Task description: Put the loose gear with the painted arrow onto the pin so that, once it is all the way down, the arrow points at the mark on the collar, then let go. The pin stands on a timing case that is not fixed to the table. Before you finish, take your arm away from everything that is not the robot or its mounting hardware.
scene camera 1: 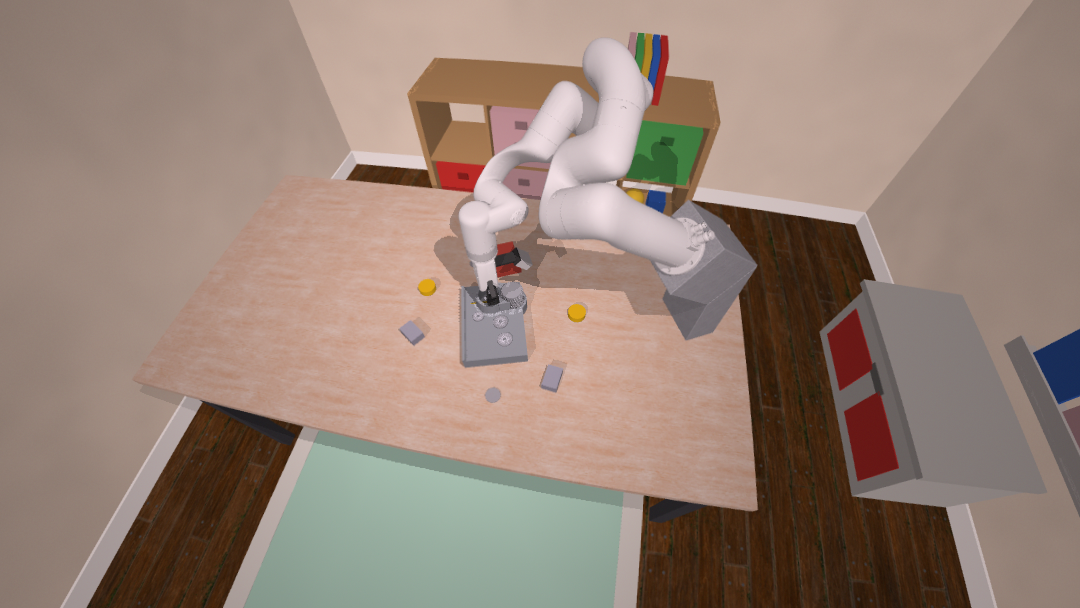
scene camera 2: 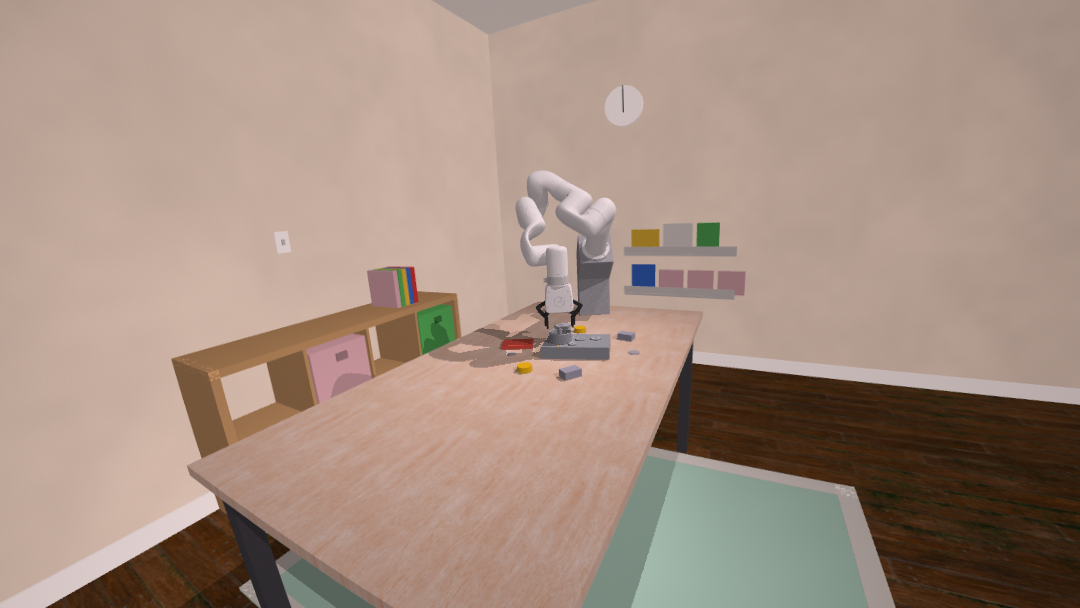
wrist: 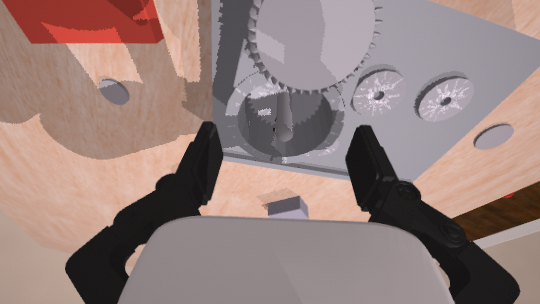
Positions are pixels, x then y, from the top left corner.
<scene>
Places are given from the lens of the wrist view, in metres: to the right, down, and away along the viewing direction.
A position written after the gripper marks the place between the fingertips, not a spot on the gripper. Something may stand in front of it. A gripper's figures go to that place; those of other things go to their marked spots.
gripper [wrist: 284,140]: 0.01, -0.01, 0.13
grey timing case [wrist: 303,52]: 0.02, -0.05, 0.10
grey gear [wrist: 264,98]: -0.01, -0.04, 0.17
grey block [wrist: 295,207]: 0.04, 0.09, 0.33
The marked spots on the grey gear and the grey timing case are 0.07 m apart.
</scene>
